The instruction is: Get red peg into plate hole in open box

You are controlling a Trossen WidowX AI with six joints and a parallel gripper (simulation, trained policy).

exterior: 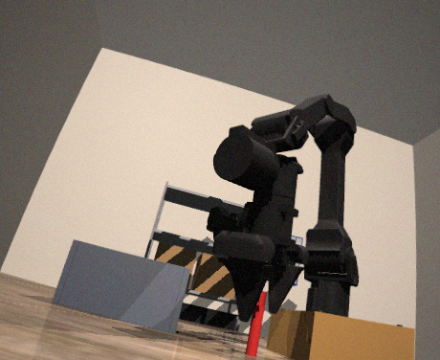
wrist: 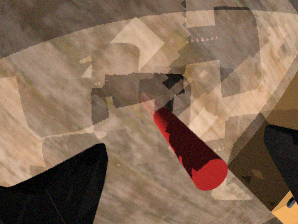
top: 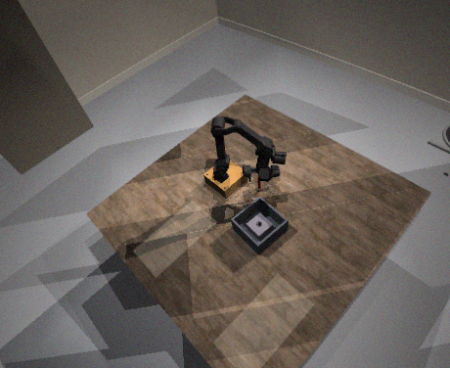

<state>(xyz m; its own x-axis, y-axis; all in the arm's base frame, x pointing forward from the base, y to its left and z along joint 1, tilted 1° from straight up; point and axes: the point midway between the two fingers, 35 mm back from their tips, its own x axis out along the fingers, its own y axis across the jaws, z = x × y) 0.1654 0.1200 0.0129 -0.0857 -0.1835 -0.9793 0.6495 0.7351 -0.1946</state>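
My gripper tip is now 10 mm above the red peg. The rest, counted from my gripper tip: plate: 190 mm to the right, 180 mm ahead; then grey box: 190 mm to the right, 180 mm ahead, 20 mm below.
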